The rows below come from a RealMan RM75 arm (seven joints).
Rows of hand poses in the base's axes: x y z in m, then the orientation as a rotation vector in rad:
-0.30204 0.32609 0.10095 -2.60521 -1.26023 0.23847
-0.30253 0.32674 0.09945 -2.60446 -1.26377 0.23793
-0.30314 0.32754 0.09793 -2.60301 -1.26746 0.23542
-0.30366 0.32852 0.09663 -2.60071 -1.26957 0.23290
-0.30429 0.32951 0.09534 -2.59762 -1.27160 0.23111
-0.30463 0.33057 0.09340 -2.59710 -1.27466 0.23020
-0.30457 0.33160 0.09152 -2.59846 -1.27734 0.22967
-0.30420 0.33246 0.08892 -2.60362 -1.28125 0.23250
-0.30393 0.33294 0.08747 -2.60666 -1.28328 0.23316
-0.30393 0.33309 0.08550 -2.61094 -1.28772 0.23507
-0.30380 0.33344 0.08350 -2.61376 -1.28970 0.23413
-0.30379 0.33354 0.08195 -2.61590 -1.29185 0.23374
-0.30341 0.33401 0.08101 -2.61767 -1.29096 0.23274
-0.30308 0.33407 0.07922 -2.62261 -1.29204 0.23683
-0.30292 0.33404 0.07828 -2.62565 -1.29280 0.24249
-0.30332 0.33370 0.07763 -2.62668 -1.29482 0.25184
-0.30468 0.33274 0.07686 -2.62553 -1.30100 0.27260
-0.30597 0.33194 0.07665 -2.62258 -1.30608 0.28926
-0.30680 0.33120 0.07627 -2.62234 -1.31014 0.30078
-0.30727 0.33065 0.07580 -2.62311 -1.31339 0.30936
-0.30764 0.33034 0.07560 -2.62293 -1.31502 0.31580
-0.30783 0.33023 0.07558 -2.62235 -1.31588 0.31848
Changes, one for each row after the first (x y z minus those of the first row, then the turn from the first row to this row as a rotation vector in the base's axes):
-0.00049 0.00065 -0.00150 -0.00026 -0.00090 0.00240
-0.00110 0.00145 -0.00302 0.00072 -0.00269 0.00487
-0.00162 0.00243 -0.00432 0.00287 -0.00373 0.00653
-0.00225 0.00342 -0.00561 0.00543 -0.00401 0.00839
-0.00259 0.00448 -0.00755 0.00525 -0.00511 0.01039
-0.00253 0.00551 -0.00943 0.00350 -0.00666 0.01175
-0.00216 0.00637 -0.01203 -0.00295 -0.00815 0.01331
-0.00189 0.00685 -0.01348 -0.00630 -0.00954 0.01397
-0.00189 0.00700 -0.01545 -0.01186 -0.01133 0.01599
-0.00176 0.00735 -0.01745 -0.01444 -0.01354 0.01652
-0.00175 0.00745 -0.01900 -0.01672 -0.01519 0.01737
-0.00137 0.00792 -0.01994 -0.01754 -0.01626 0.01631
-0.00104 0.00798 -0.02173 -0.02338 -0.01623 0.01622
-0.00088 0.00795 -0.02267 -0.02814 -0.01444 0.01650
-0.00128 0.00761 -0.02332 -0.03298 -0.01006 0.01835
-0.00264 0.00665 -0.02409 -0.04153 0.00059 0.02433
-0.00393 0.00585 -0.02430 -0.04687 0.00990 0.02967
-0.00476 0.00511 -0.02468 -0.05223 0.01540 0.03329
-0.00523 0.00456 -0.02515 -0.05709 0.01902 0.03591
-0.00560 0.00425 -0.02535 -0.05989 0.02226 0.03754
-0.00579 0.00414 -0.02537 -0.06070 0.02377 0.03845

